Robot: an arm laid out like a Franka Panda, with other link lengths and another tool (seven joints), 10 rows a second.
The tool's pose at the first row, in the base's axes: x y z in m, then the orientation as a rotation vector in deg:
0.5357 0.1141 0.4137 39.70 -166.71 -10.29
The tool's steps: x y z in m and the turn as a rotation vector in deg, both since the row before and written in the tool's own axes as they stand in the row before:
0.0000 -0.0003 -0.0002 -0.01 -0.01 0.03
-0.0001 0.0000 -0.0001 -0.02 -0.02 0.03
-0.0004 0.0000 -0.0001 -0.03 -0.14 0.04
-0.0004 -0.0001 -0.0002 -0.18 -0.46 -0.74
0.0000 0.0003 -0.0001 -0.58 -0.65 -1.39
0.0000 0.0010 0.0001 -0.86 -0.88 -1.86
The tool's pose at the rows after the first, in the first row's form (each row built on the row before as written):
0.5359 0.1138 0.4139 39.66 -166.73 -10.31
0.5360 0.1138 0.4140 39.62 -166.75 -10.34
0.5364 0.1140 0.4141 39.57 -166.89 -10.43
0.5368 0.1141 0.4142 40.68 -167.05 -10.96
0.5367 0.1144 0.4143 42.71 -167.06 -12.21
0.5362 0.1153 0.4144 45.42 -167.00 -14.02

